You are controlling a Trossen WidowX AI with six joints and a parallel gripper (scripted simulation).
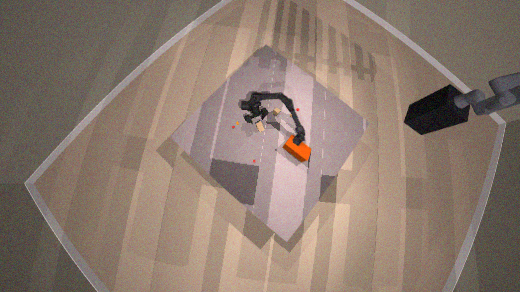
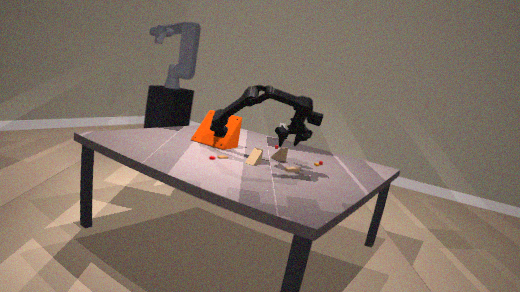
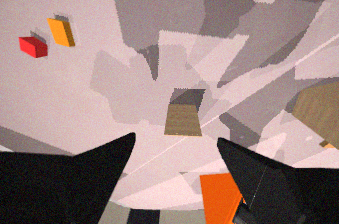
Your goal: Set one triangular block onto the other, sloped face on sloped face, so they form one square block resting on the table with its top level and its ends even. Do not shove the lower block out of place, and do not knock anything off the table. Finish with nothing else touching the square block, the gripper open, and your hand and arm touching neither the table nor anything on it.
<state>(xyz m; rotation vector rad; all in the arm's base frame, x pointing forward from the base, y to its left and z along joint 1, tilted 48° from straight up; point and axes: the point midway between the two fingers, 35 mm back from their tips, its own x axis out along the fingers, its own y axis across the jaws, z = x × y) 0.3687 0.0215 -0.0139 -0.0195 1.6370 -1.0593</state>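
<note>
My gripper tip is now 20 mm past the tan triangular block and 60 mm above it. Also, from my gripper tip: small flat wooden piece 100 mm ahead, 150 mm to the right, 70 mm below; yellow piece 140 mm ahead, 90 mm to the left, 70 mm below.
</note>
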